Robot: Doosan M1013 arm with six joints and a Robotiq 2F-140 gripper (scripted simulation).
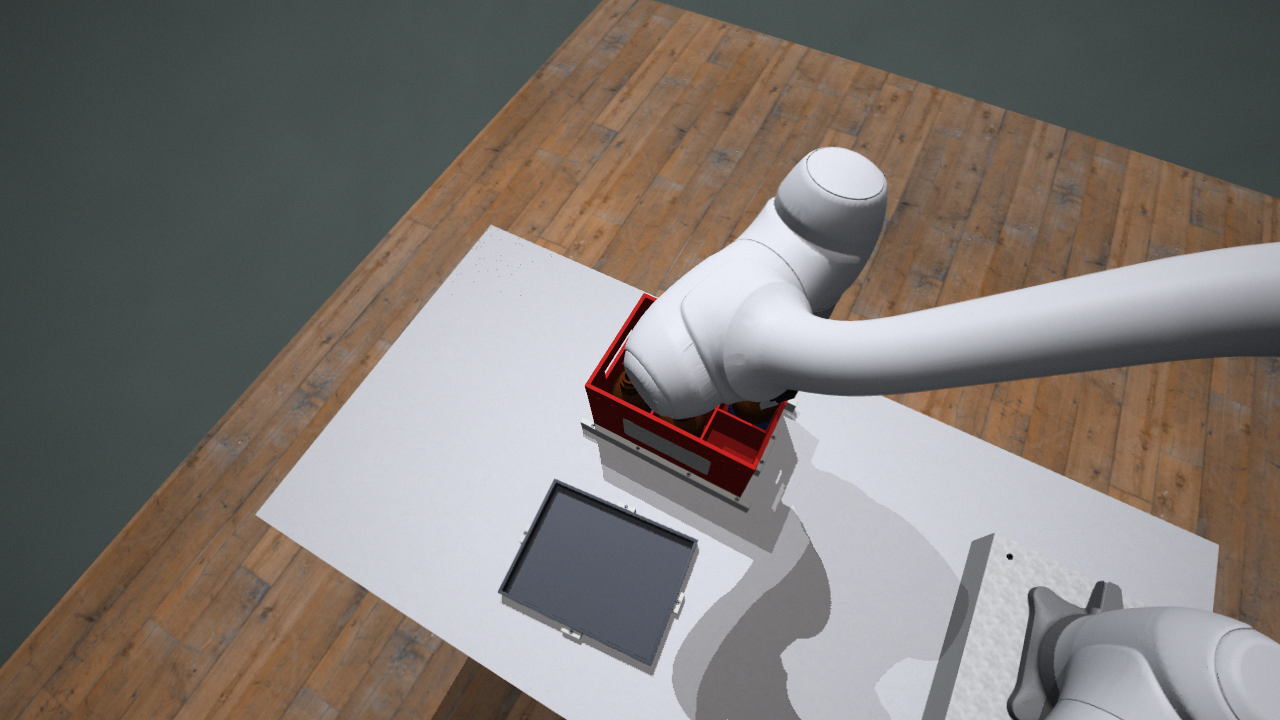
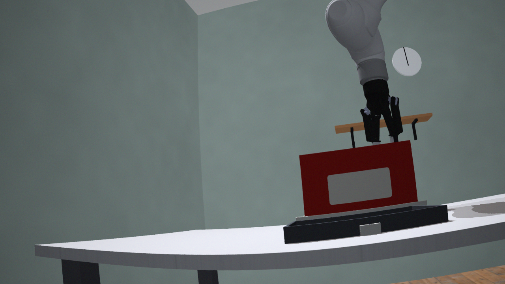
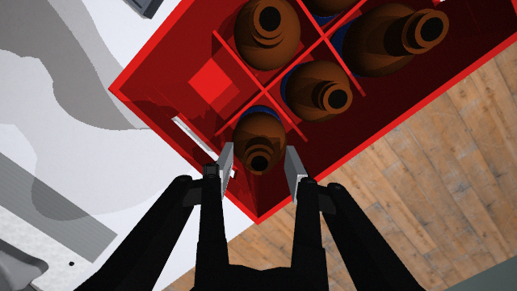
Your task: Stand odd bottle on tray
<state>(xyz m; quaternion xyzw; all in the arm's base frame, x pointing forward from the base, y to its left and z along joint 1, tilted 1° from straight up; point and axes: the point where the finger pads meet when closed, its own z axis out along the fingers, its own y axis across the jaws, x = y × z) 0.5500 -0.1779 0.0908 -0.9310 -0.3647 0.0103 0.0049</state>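
The crate lies 90 mm ahead of my hand, 40 mm to the left of it and 90 mm below it. Also, from my hand: dark tray: 110 mm ahead, 330 mm to the left, 160 mm below.
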